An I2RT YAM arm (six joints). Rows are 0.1 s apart.
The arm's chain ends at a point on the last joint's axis. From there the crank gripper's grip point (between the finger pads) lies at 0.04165 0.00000 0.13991 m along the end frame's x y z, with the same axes.
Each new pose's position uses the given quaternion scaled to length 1; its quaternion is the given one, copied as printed.
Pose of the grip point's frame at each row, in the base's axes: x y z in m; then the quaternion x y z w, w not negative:
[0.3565 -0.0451 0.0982 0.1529 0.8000 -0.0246 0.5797]
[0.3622 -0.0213 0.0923 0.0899 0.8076 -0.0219 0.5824]
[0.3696 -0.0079 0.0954 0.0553 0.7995 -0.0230 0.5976]
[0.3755 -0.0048 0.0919 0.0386 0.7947 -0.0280 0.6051]
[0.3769 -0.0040 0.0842 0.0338 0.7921 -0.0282 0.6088]
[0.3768 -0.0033 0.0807 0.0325 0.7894 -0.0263 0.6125]
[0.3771 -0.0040 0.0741 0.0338 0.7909 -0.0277 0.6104]
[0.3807 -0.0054 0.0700 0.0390 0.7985 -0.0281 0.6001]
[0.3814 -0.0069 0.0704 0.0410 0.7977 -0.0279 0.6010]
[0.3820 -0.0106 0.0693 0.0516 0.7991 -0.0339 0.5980]
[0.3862 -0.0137 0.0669 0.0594 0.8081 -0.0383 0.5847]
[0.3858 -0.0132 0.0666 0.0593 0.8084 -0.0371 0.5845]
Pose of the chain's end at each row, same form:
[0.2395 -0.0238 0.1829 0.1529 0.8000 -0.0246 0.5797]
[0.2439 -0.0067 0.1765 0.0899 0.8076 -0.0219 0.5824]
[0.2479 0.0040 0.1751 0.0553 0.7995 -0.0230 0.5976]
[0.2523 0.0068 0.1693 0.0386 0.7947 -0.0280 0.6051]
[0.2529 0.0072 0.1604 0.0338 0.7921 -0.0282 0.6088]
[0.2521 0.0073 0.1558 0.0325 0.7894 -0.0263 0.6125]
[0.2528 0.0071 0.1498 0.0338 0.7909 -0.0277 0.6104]
[0.2585 0.0062 0.1489 0.0390 0.7985 -0.0281 0.6001]
[0.2590 0.0049 0.1491 0.0410 0.7977 -0.0279 0.6010]
[0.2604 0.0039 0.1488 0.0516 0.7991 -0.0339 0.5980]
[0.2675 0.0025 0.1503 0.0594 0.8081 -0.0383 0.5847]
[0.2671 0.0027 0.1501 0.0593 0.8084 -0.0371 0.5845]

